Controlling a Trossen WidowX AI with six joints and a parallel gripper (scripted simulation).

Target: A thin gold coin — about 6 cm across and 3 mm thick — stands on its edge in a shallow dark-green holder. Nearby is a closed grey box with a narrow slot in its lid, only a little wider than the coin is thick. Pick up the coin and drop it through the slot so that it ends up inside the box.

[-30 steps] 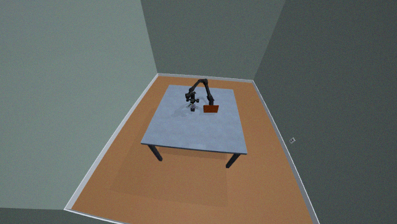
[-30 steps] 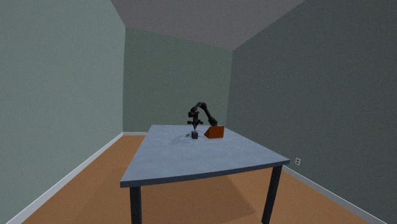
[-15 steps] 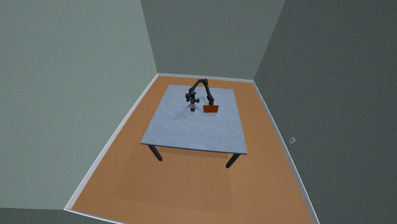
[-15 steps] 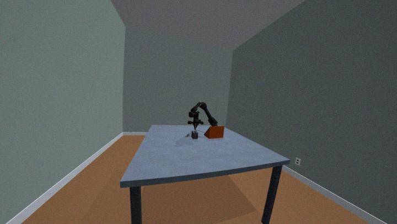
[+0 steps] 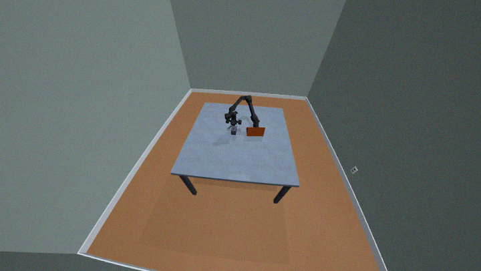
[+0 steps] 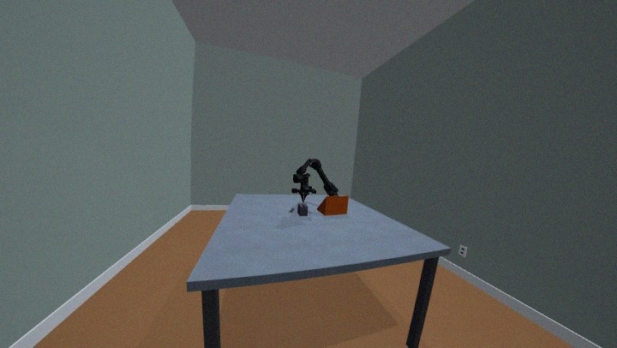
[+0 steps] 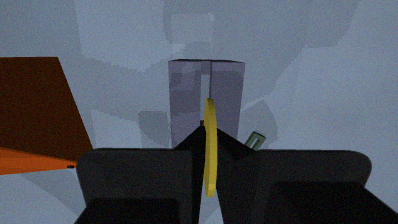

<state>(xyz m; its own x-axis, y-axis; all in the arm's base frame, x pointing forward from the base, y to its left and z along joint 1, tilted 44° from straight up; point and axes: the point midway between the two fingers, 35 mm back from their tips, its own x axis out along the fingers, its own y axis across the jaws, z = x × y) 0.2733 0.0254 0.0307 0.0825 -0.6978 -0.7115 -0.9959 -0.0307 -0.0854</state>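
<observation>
The gold coin lies 20 mm above my gripper tip.
</observation>
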